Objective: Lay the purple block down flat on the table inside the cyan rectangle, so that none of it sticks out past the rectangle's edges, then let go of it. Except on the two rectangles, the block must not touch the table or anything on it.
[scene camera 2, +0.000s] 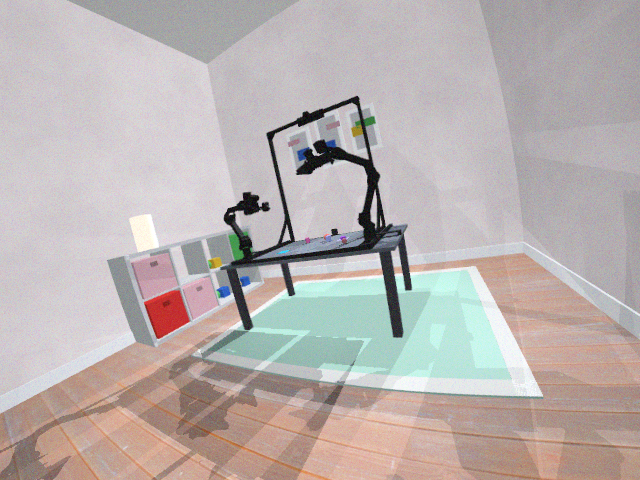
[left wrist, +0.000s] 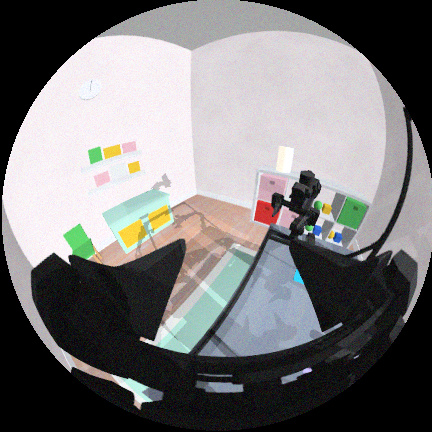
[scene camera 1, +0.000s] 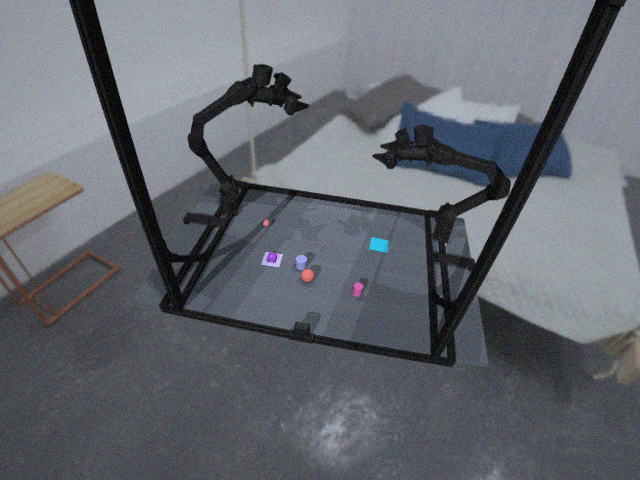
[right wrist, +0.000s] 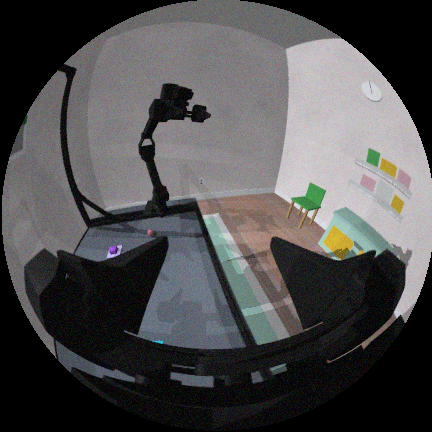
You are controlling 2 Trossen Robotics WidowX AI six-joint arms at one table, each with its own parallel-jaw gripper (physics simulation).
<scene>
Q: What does my left gripper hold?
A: Nothing.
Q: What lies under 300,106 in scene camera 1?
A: My left gripper.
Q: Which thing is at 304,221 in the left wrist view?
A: My right gripper.
</scene>
